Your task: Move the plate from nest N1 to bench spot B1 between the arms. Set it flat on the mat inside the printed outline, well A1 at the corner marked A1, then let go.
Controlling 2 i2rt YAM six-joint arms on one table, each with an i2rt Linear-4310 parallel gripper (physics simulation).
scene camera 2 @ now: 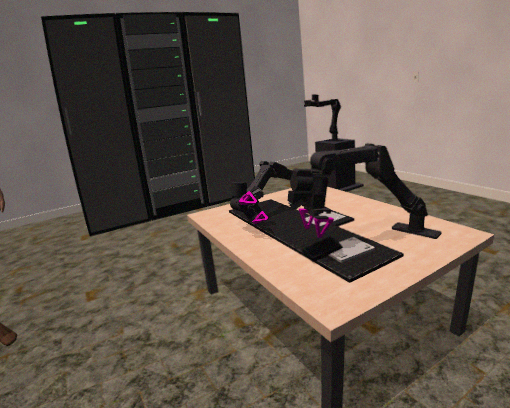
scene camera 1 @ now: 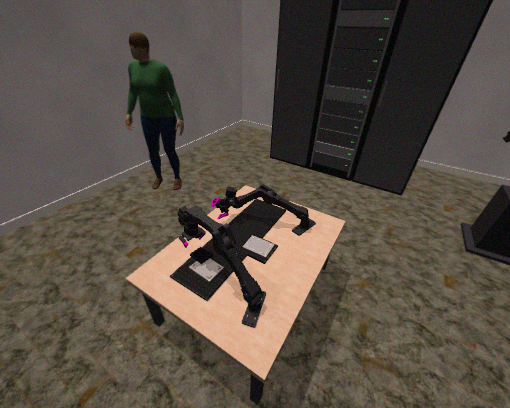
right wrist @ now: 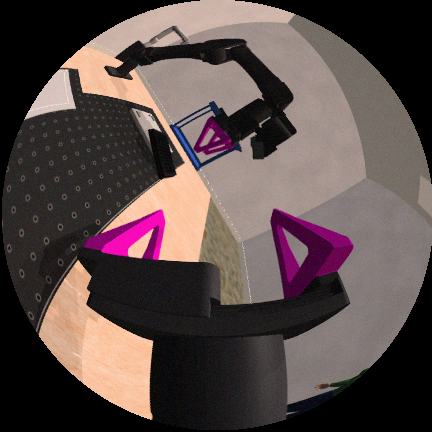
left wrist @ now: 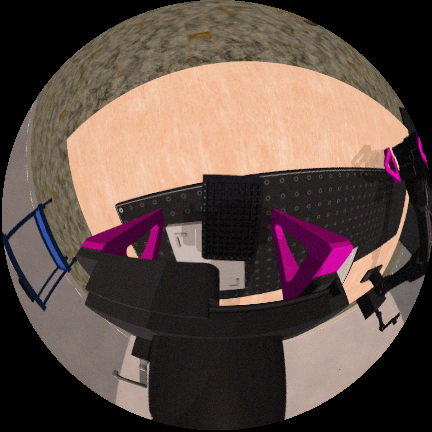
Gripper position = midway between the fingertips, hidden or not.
My left gripper (left wrist: 216,214) is open and holds nothing. Also in view: a black well plate (left wrist: 231,205). My right gripper (right wrist: 217,214) is open, holding nothing.
The black well plate shows as well in the right wrist view (right wrist: 164,164). My left gripper shows as well in the right wrist view (right wrist: 199,151).
